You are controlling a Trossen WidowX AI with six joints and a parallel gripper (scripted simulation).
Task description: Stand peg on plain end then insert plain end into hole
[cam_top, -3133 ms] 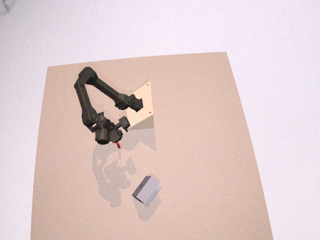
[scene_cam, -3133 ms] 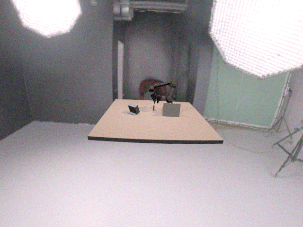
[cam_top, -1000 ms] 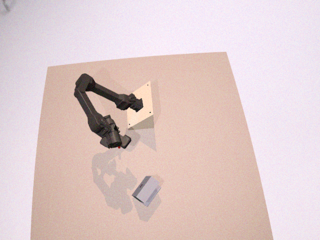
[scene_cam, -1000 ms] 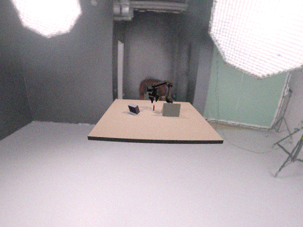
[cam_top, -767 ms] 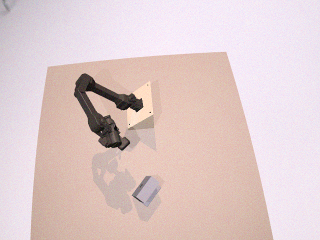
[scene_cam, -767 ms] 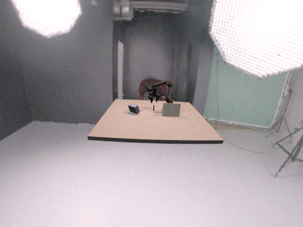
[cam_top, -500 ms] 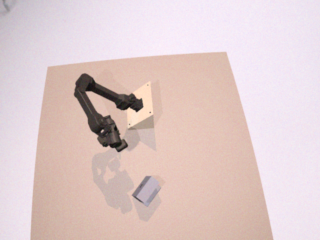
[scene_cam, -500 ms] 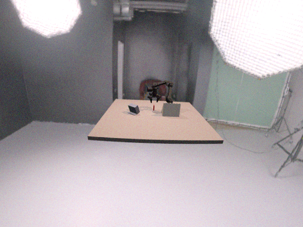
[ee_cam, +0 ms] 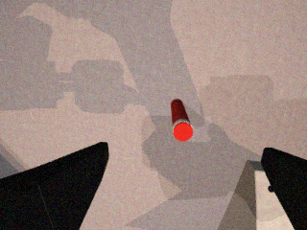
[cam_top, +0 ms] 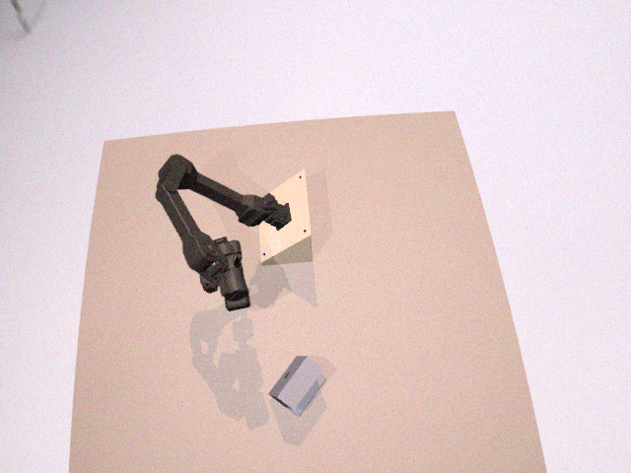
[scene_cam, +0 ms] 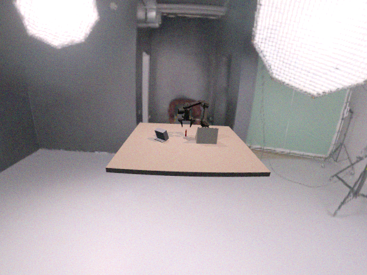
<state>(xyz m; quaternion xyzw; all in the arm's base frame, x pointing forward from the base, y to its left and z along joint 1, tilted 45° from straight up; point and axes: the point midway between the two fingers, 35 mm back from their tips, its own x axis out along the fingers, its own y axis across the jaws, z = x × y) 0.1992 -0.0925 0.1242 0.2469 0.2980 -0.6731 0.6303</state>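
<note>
My gripper tip is 50 mm above the red peg. The rest, counted from my gripper tip: grey sloped panel: 280 mm ahead, 110 mm to the left, 50 mm below.
</note>
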